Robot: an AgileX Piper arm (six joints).
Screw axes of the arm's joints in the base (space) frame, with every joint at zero. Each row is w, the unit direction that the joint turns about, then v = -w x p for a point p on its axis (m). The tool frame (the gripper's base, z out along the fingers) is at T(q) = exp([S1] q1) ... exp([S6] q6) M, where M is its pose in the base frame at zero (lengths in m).
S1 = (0, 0, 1, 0, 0, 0)
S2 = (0, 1, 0, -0.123, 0, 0)
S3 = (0, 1, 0, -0.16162, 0, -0.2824)
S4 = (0.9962, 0, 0.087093, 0, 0.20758, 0)
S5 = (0, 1, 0, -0.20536, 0, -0.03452)
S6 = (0.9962, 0, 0.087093, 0, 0.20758, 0)
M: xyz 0.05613 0 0.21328 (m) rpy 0 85 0 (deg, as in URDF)
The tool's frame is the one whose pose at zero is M.
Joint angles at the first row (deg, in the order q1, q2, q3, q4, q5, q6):
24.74, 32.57, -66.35, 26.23, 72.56, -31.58
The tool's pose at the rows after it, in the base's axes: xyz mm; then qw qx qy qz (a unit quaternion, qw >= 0):
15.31 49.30 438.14 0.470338 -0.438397 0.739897 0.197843
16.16 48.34 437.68 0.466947 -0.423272 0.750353 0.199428
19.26 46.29 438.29 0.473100 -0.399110 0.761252 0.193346
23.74 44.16 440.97 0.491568 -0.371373 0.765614 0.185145
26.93 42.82 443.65 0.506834 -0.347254 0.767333 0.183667
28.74 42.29 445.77 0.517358 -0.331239 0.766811 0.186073
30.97 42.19 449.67 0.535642 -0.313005 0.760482 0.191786
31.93 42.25 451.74 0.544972 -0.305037 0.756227 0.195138
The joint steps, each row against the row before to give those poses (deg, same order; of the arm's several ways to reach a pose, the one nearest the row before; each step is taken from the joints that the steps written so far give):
0.01, 0.00, 0.00, 0.00, -0.01, 0.63
-0.01, 0.00, -0.01, -0.90, 0.01, 2.24
0.00, 0.00, 0.01, -2.11, -1.27, 2.79
0.00, 0.00, 0.00, -2.34, -2.79, 2.58
0.00, 0.00, -0.01, -1.49, -2.38, 2.35
0.01, 0.00, 0.01, -0.65, -1.69, 1.58
0.00, 0.00, -0.01, -0.28, -2.82, 1.44
-0.01, 0.00, 0.01, 0.01, -1.44, 0.54

